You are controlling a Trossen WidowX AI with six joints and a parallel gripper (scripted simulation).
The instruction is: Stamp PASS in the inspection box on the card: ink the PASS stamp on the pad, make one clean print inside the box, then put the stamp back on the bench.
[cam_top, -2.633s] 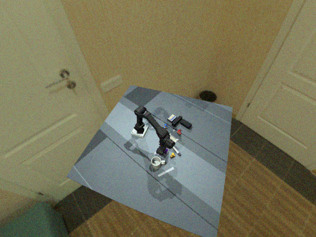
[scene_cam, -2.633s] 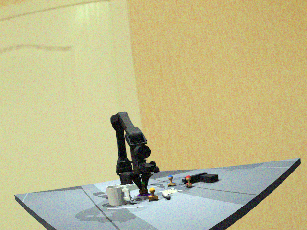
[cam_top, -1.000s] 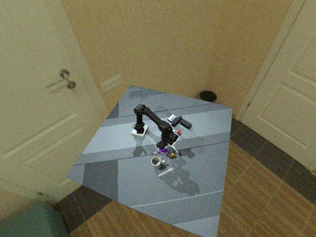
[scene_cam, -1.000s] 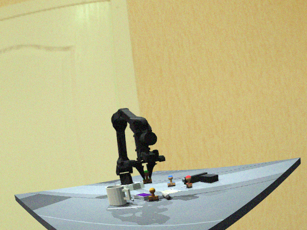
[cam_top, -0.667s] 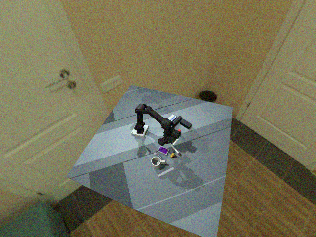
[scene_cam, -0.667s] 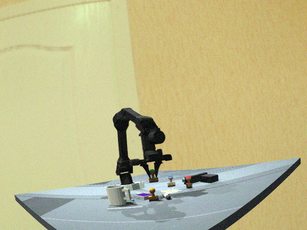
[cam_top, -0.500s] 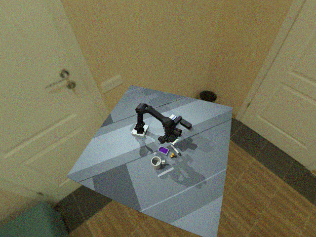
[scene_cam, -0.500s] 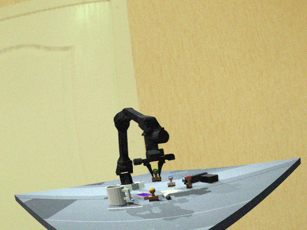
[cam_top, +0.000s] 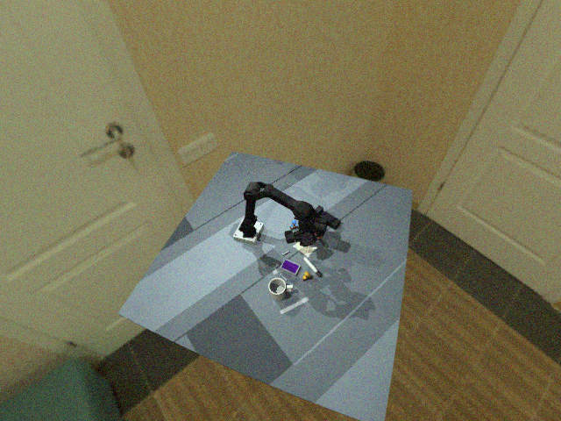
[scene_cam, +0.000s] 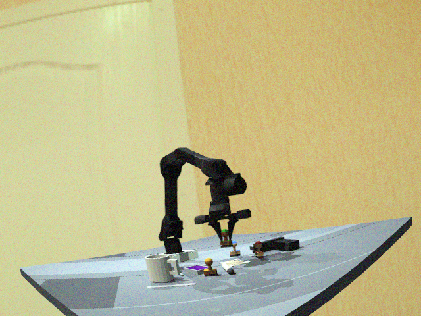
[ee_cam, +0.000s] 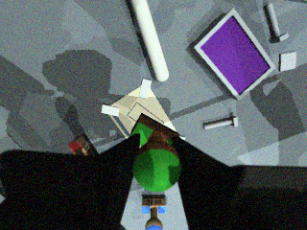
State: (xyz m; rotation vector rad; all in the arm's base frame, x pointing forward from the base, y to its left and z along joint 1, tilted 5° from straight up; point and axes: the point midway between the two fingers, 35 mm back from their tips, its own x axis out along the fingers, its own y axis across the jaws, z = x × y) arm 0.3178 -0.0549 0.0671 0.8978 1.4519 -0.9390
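The white card lies 30 mm to the left of my gripper tip and 90 mm below it. Also, from my gripper tip: white marker (70 mm ahead, 100 mm to the right, 80 mm below); green-knobbed stamp (right at my gripper tip); red-knobbed stamp (70 mm ahead, 100 mm to the left, 70 mm below).
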